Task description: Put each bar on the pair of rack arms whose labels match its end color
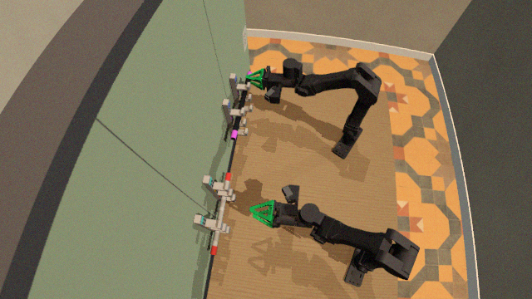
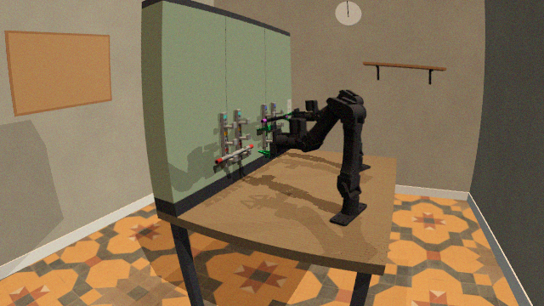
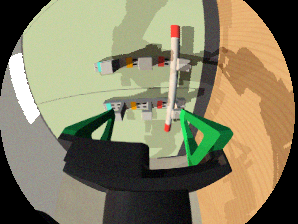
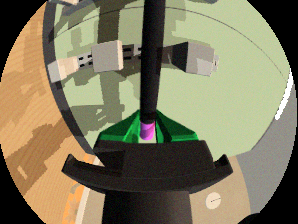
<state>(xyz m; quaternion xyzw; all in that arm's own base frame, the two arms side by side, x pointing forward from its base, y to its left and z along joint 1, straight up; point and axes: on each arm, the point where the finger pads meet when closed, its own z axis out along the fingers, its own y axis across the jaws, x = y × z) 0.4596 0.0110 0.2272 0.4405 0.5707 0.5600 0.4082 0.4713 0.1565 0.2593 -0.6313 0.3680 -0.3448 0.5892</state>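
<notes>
The bar is 13 cm to the left of my right hand, 2 cm ahead of it and 1 cm above it. The rest, counted from my right hand: green wall panel (34 cm to the left, 17 cm above, 15 cm ahead).
</notes>
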